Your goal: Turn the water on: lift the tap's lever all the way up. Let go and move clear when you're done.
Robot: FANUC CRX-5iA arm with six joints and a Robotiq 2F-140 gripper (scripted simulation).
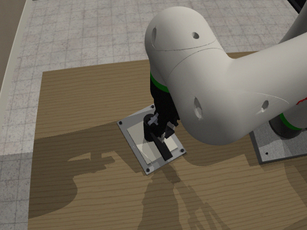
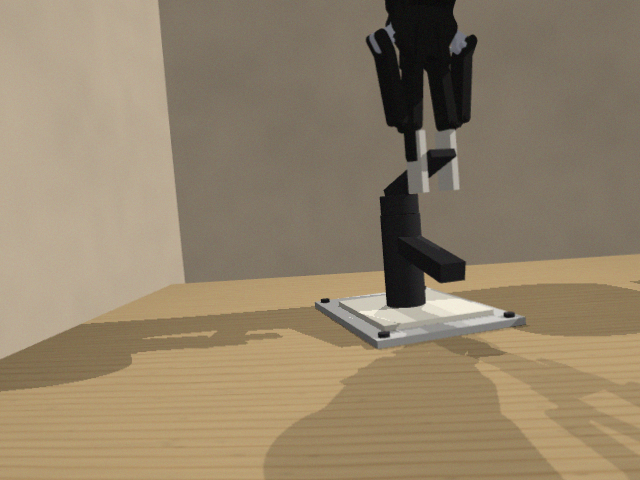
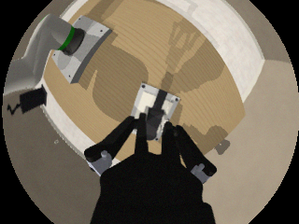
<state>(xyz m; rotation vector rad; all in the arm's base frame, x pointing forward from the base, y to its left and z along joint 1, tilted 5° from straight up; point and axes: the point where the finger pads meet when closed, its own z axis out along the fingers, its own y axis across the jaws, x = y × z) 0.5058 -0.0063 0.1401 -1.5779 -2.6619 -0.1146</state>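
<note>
The lever lies 2 cm to the right of my hand, 1 cm below it and 1 cm ahead of it. Also, from my hand: tap (7 cm below, 4 cm to the right, 2 cm ahead).
</note>
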